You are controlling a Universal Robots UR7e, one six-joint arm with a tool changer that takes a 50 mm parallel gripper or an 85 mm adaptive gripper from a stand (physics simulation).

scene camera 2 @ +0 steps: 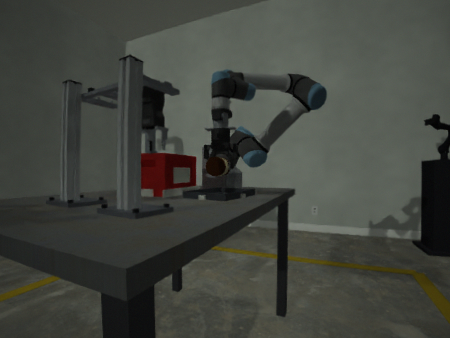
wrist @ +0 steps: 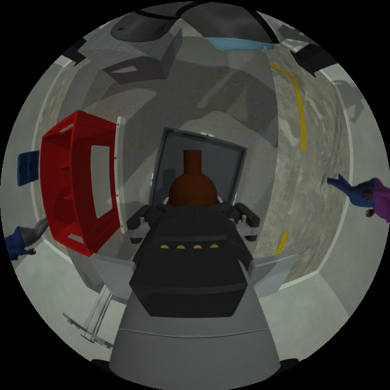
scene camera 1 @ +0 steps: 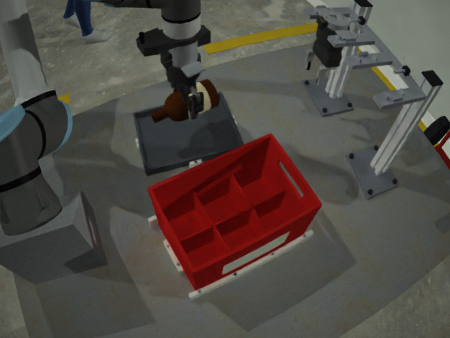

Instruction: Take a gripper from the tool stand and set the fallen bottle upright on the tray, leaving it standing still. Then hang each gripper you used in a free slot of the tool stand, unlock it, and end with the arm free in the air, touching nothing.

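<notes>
A brown bottle (scene camera 1: 175, 108) (wrist: 191, 187) is visible. A parallel gripper is visible at (scene camera 1: 330, 57) and (scene camera 2: 152, 100). Visible as well: a black adaptive gripper (scene camera 1: 182, 74) (scene camera 2: 220, 133) (wrist: 189, 225), and a tool stand (scene camera 2: 128, 90).
</notes>
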